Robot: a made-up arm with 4 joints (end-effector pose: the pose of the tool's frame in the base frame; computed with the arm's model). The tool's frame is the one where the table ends. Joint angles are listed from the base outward.
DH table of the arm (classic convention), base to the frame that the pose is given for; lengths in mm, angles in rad. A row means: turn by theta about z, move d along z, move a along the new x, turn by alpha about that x. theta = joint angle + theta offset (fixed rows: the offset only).
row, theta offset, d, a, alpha
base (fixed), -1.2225, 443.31, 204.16, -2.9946
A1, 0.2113, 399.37, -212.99, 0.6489
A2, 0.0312, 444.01, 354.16, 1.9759
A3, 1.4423, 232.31, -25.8, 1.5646
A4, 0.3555, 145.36, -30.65, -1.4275
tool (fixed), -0.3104, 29.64, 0, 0
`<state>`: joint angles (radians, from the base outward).
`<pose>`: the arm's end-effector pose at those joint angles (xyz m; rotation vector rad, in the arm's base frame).
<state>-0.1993 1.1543 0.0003 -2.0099</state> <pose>0.1606 -0.3638 -0.4522 0.8802 2.2345 0.1066</pose>
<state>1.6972 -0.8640 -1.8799 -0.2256</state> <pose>0.3267 -0.5589 0.0493 1.1161 -0.1604 2.8627</pose>
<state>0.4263 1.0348 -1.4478 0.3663</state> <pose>0.1368 -0.2154 -0.2309 -0.1738 0.6234 -2.5296</pose>
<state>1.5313 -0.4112 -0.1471 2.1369</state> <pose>0.0280 -0.6429 -0.0438 -1.0276 -1.7340 -0.7112</pose>
